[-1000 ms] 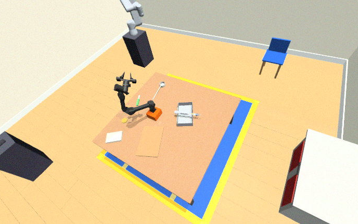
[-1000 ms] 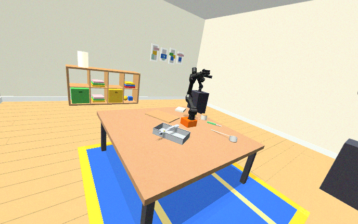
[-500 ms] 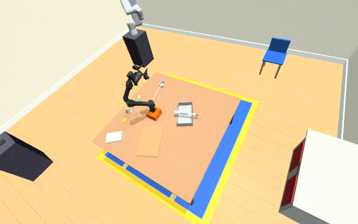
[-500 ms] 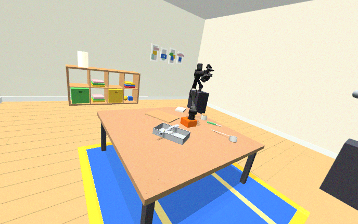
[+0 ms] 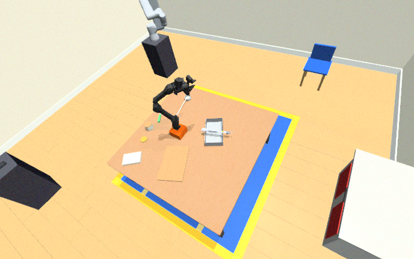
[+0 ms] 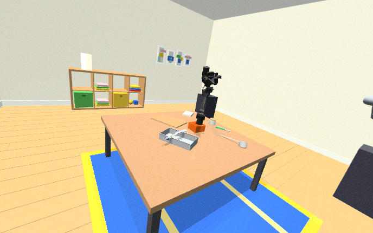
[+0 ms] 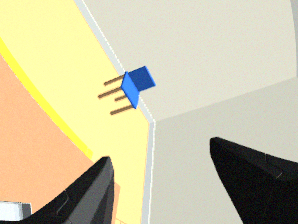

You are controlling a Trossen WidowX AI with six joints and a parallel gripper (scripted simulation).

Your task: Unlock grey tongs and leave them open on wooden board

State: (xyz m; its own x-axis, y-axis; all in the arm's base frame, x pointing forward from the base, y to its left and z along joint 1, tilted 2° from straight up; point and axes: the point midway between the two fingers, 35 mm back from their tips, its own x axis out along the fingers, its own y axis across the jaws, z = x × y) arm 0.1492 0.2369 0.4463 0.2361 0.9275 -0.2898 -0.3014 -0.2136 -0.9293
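Now: the yellow lock piece 290 mm ahead of my gripper tip, 80 mm to the right of it and 450 mm below it. Round my gripper tip: roasting tin (200 mm ahead, 100 mm to the right, 490 mm below); green-handled tool (490 mm behind, 180 mm to the right, 510 mm below); wooden board (40 mm ahead, 570 mm to the right, 510 mm below).
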